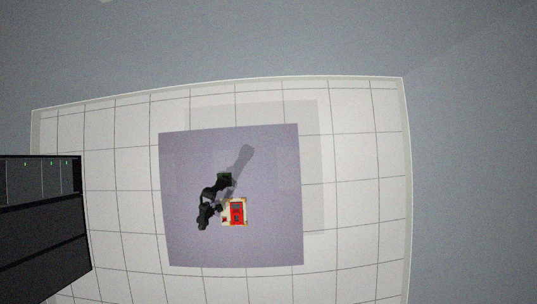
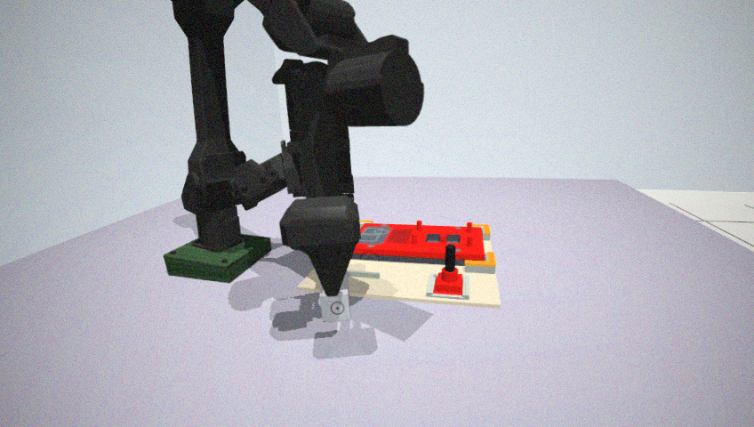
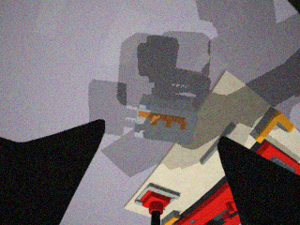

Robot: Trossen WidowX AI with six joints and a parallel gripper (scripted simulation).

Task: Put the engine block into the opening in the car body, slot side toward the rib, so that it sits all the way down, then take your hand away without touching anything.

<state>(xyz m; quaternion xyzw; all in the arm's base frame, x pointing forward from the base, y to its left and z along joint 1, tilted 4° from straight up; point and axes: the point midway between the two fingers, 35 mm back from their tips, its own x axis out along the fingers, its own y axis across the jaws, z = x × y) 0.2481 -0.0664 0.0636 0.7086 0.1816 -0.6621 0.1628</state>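
The engine block lies 3 cm below my gripper tip. Also, from my gripper tip: black upright peg 11 cm ahead, 8 cm to the left, 1 cm below.
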